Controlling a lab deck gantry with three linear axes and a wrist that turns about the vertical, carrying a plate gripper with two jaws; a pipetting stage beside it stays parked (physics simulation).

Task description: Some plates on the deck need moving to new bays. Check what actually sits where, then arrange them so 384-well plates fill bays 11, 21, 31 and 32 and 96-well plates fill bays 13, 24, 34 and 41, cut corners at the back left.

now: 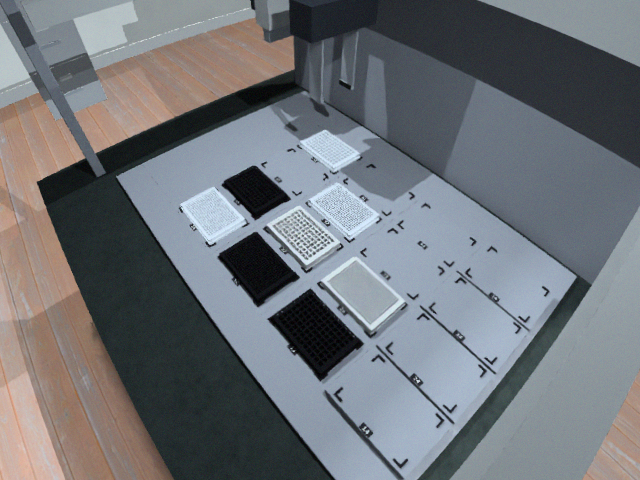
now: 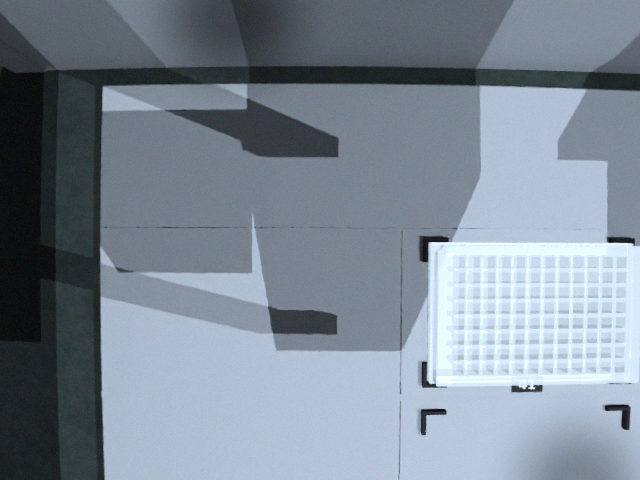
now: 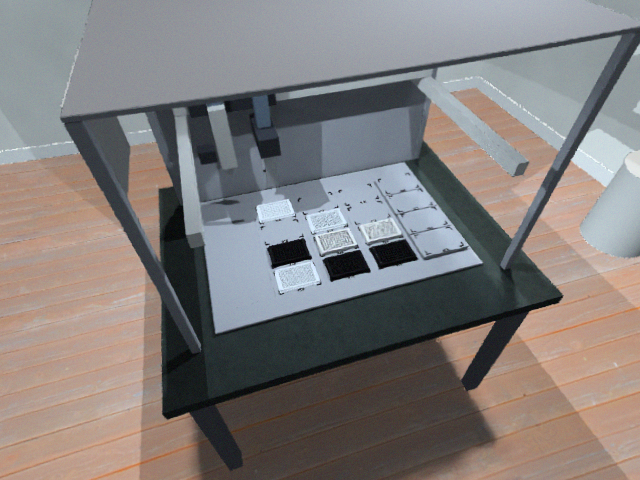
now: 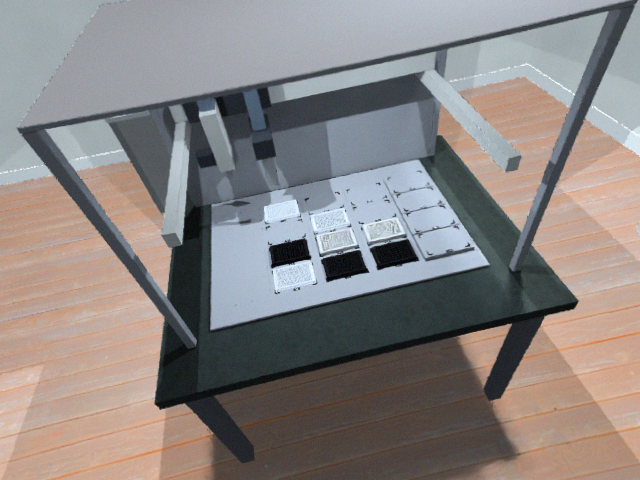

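Seen in the pictures: gripper, fingertip midpoint: (image 1: 331,92) (image 3: 270,177) (image 4: 273,178); robot's base, origin of the base link: (image 1: 180,208) (image 3: 280,293) (image 4: 276,293).
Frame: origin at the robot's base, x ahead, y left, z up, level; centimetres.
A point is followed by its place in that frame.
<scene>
My gripper (image 1: 332,91) @(x 6.4, y 36.4, z 16.0 cm) is open and empty, raised above the deck behind bay 41. A white 96-well plate (image 1: 329,149) @(x 6.7, y 36.2, z 1.1 cm) (image 2: 537,315) @(x 6.1, y 36.4, z 1.4 cm) lies in bay 41, its cut corner apparently at the back left. In front of the empty bay 31, a black fine-welled plate (image 1: 255,191) @(x 7.4, y 14.5, z 1.3 cm) fills bay 21 and a white 384-well plate (image 1: 213,213) @(x 7.2, y 4.3, z 1.4 cm) bay 11. In the second column a white 384-well plate (image 1: 344,209) @(x 23.3, y 25.5, z 1.3 cm) lies in 32, a cream 96-well plate (image 1: 303,235) @(x 23.2, y 14.8, z 1.3 cm) in 22, a black fine-welled plate (image 1: 257,267) @(x 23.7, y 3.9, z 1.5 cm) in 12. A black 96-well plate (image 1: 316,333) @(x 40.0, y 3.9, z 1.4 cm) is in 13, a cream covered-looking plate (image 1: 363,291) @(x 39.4, y 15.0, z 1.4 cm) in 23.
Bays 33, 42, 43 and the right column 14 to 44 hold no plate. The parked pipetting stage (image 3: 222,136) (image 4: 217,136) hangs left of the gripper. A tall wall (image 1: 439,124) @(x 24.5, y 52.0, z 11.3 cm) stands behind the deck, and frame posts (image 3: 568,149) @(x 70.3, y -11.2, z 43.5 cm) (image 4: 573,139) @(x 72.0, y -11.5, z 43.6 cm) rise at its corners.
</scene>
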